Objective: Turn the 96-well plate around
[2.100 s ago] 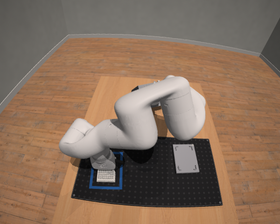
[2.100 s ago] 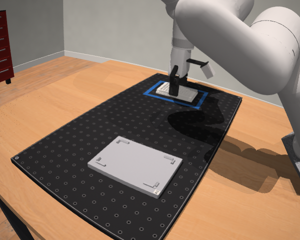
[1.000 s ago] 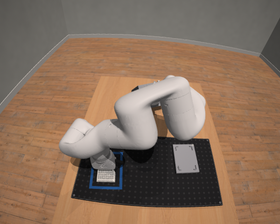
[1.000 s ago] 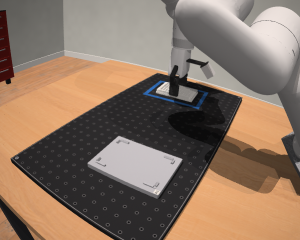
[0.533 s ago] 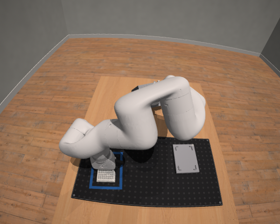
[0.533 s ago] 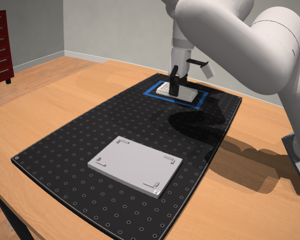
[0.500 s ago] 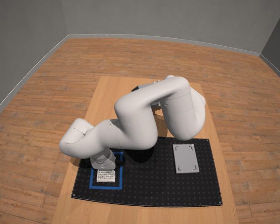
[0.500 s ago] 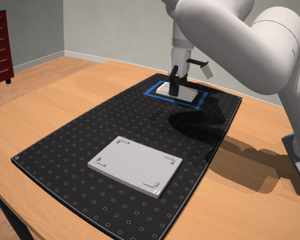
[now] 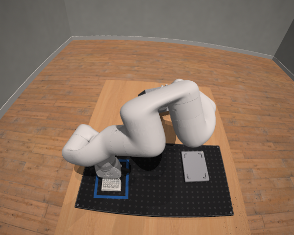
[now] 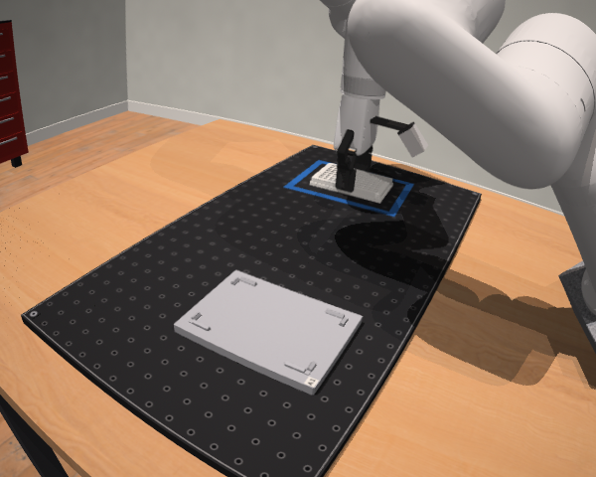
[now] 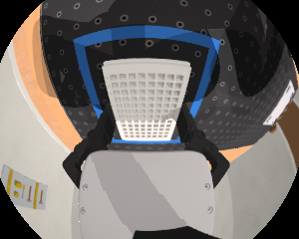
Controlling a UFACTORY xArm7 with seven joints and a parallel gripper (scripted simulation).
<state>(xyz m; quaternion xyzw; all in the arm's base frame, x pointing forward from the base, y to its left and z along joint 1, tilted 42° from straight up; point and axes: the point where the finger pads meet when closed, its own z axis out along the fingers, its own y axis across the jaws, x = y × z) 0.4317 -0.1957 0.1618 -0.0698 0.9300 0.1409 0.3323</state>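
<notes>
Right now my hand is 370 mm to the right of the grey plate nest N1, 160 mm past it and 10 mm above it. Round my hand: white 96-well plate: 10 mm below; then A1 label: 400 mm to the left, 240 mm behind, 10 mm below.
</notes>
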